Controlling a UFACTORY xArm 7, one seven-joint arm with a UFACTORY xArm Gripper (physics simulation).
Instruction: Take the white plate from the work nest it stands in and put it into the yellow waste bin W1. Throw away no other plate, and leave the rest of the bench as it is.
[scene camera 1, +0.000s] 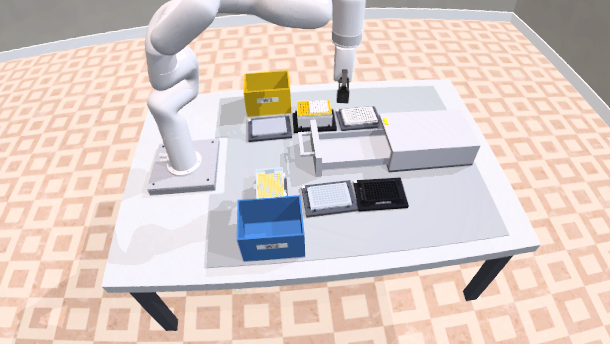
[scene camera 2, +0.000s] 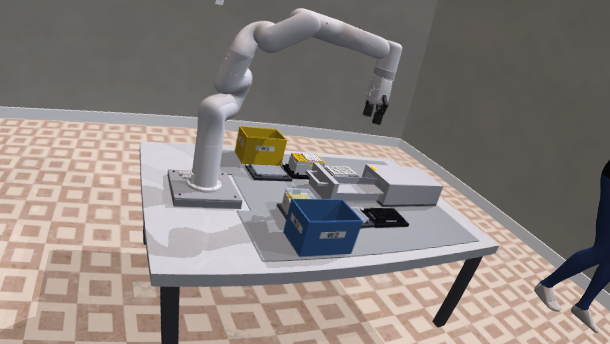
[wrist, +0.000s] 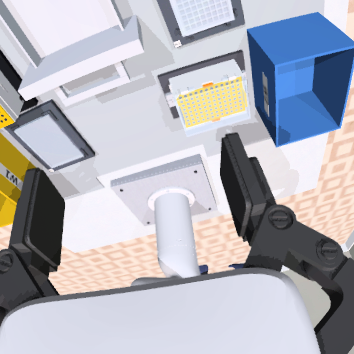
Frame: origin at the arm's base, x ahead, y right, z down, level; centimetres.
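Seen in the pictures: gripper, fingertip midpoint: (scene camera 1: 342, 92) (scene camera 2: 371, 119) (wrist: 134, 168); arm's base at its link origin: (scene camera 1: 184, 163) (scene camera 2: 203, 184) (wrist: 170, 198).
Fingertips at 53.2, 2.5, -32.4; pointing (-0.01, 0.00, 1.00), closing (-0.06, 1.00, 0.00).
Observation:
Offsets run from my fingertips to a thing's top centre, as dx, dy, dz. "spot": to the spot under its first point.
A white plate with dark-speckled wells @[+8.9, -30.1, +32.3] (scene camera 1: 359, 115) (scene camera 2: 341, 171) sits in a grey nest at the back, between the tip rack and the grey cabinet. A paler, bluish-white plate @[-2.8, +9.6, +32.2] (scene camera 1: 329, 195) (wrist: 202, 16) sits in a grey nest at the front, beside the black plate; in scene camera 2 it is mostly hidden behind the blue bin. The yellow bin W1 @[-27.3, -38.6, +22.9] (scene camera 1: 267, 102) (scene camera 2: 260, 148) (wrist: 6, 202) stands at the back left, its inside floor hidden. My gripper (scene camera 1: 343, 95) (scene camera 2: 373, 114) (wrist: 134, 168) is open and empty, high above the back of the bench, apart from both plates.
A yellow-and-white tip rack @[-8.5, -28.0, +27.2] (scene camera 1: 314, 114), an empty-looking nest @[spot: -25.1, -22.2, +32.9] (scene camera 1: 269, 127) (wrist: 50, 141), an open drawer @[spot: +4.7, -11.0, +33.1] (scene camera 1: 350, 150) with its cabinet @[spot: +32.6, -9.9, +24.7] (scene camera 1: 432, 137), a yellow tip box @[-21.2, +9.6, +27.1] (scene camera 1: 270, 184) (wrist: 212, 102), a black plate @[+13.9, +7.6, +32.3] (scene camera 1: 381, 191) and blue bin W2 @[-19.2, +25.3, +22.9] (scene camera 1: 272, 245) (scene camera 2: 322, 235) (wrist: 300, 90) stand around.

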